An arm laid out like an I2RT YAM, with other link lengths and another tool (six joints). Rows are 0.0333 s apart.
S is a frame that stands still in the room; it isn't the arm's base.
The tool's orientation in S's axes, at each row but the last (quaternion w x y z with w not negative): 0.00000 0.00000 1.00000 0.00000; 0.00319 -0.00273 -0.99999 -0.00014; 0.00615 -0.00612 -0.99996 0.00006; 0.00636 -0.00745 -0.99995 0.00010; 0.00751 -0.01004 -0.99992 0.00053; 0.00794 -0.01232 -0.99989 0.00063; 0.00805 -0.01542 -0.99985 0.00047; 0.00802 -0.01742 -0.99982 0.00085; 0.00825 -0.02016 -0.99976 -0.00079
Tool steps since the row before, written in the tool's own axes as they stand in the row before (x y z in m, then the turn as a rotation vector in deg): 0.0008 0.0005 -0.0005 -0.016 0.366 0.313; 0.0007 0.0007 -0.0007 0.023 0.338 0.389; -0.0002 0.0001 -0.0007 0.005 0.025 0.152; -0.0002 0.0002 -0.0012 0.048 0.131 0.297; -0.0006 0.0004 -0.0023 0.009 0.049 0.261; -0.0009 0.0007 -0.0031 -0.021 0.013 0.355; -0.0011 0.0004 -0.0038 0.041 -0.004 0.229; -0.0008 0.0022 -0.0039 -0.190 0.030 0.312; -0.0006 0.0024 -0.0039 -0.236 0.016 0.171
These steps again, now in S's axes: -0.0008 0.0005 0.0005 0.016 0.366 -0.313; -0.0007 0.0007 0.0007 -0.024 0.338 -0.389; 0.0002 0.0001 0.0007 -0.007 0.025 -0.152; 0.0002 0.0002 0.0012 -0.050 0.132 -0.296; 0.0006 0.0004 0.0023 -0.012 0.049 -0.261; 0.0010 0.0007 0.0031 0.016 0.012 -0.355; 0.0012 0.0004 0.0038 -0.045 -0.003 -0.228; 0.0009 0.0022 0.0039 0.186 0.023 -0.315; 0.0008 0.0024 0.0039 0.234 0.007 -0.175
